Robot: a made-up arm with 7 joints. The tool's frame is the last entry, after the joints.
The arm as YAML. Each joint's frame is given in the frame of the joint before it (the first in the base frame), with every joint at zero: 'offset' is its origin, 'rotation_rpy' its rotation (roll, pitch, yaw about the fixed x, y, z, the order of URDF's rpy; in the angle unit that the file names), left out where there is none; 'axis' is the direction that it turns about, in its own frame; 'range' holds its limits. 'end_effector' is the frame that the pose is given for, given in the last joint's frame.
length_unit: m
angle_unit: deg
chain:
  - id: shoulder
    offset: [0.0, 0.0, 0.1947]
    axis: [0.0, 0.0, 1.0]
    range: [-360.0, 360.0]
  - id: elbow
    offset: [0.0, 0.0, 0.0]
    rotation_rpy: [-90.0, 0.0, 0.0]
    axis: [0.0, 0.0, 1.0]
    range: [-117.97, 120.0]
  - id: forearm
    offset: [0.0, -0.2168, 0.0]
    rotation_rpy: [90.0, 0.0, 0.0]
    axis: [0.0, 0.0, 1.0]
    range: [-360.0, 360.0]
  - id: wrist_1
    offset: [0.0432, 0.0, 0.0]
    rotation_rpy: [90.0, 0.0, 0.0]
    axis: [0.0, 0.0, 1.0]
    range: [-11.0, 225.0]
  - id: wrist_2
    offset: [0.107, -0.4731, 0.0]
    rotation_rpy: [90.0, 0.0, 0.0]
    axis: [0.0, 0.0, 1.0]
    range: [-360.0, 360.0]
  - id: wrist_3
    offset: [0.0, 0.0, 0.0]
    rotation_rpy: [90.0, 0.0, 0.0]
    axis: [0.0, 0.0, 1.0]
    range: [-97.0, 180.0]
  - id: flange
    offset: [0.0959, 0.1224, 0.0]
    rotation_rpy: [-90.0, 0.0, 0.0]
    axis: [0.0, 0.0, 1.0]
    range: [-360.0, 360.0]
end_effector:
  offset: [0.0, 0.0, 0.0]
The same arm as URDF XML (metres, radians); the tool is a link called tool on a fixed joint. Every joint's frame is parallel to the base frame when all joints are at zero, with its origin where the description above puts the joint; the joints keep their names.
<robot name="arm">
<link name="base"/>
<link name="link1"/>
<link name="link2"/>
<link name="link3"/>
<link name="link4"/>
<link name="link5"/>
<link name="link6"/>
<link name="link7"/>
<link name="tool"/>
<joint name="shoulder" type="revolute"><parent link="base"/><child link="link1"/><origin xyz="0.0000 0.0000 0.1947"/><axis xyz="0 0 1"/><limit lower="-6.2832" upper="6.2832"/></joint>
<joint name="elbow" type="revolute"><parent link="link1"/><child link="link2"/><origin xyz="0.0000 0.0000 0.0000"/><axis xyz="0 1 0"/><limit lower="-2.0590" upper="2.0944"/></joint>
<joint name="forearm" type="revolute"><parent link="link2"/><child link="link3"/><origin xyz="0.0000 0.0000 0.2168"/><axis xyz="0 0 1"/><limit lower="-6.2832" upper="6.2832"/></joint>
<joint name="wrist_1" type="revolute"><parent link="link3"/><child link="link4"/><origin xyz="0.0432 0.0000 0.0000"/><axis xyz="0 -1 0"/><limit lower="-0.1920" upper="3.9270"/></joint>
<joint name="wrist_2" type="revolute"><parent link="link4"/><child link="link5"/><origin xyz="0.1070 0.0000 -0.4731"/><axis xyz="0 0 -1"/><limit lower="-6.2832" upper="6.2832"/></joint>
<joint name="wrist_3" type="revolute"><parent link="link5"/><child link="link6"/><origin xyz="0.0000 0.0000 0.0000"/><axis xyz="0 1 0"/><limit lower="-1.6930" upper="3.1416"/></joint>
<joint name="flange" type="revolute"><parent link="link6"/><child link="link7"/><origin xyz="0.0959 0.0000 -0.1224"/><axis xyz="0 0 -1"/><limit lower="-6.2832" upper="6.2832"/></joint>
<joint name="tool_joint" type="fixed"><parent link="link7"/><child link="tool"/><origin xyz="0.0000 0.0000 0.0000" rpy="3.1416 0.0000 0.0000"/></joint>
</robot>

